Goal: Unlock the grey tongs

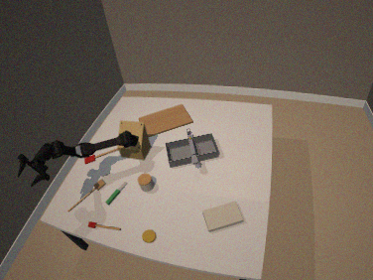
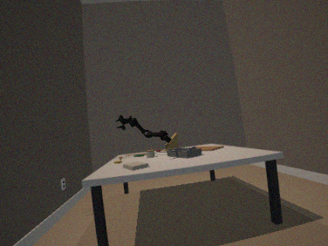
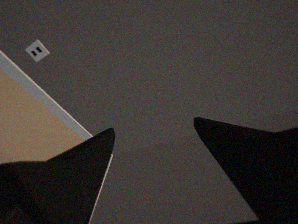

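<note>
The yellow lock piece lies 820 mm to the left of my gripper tip, 490 mm ahead of it and 330 mm below it. Also, from my gripper tip: jar 440 mm to the left, 370 mm ahead, 360 mm below; yellow disc 530 mm ahead, 390 mm below, 150 mm to the left; red-headed spatula 530 mm to the left, 390 mm below, 90 mm behind.
</note>
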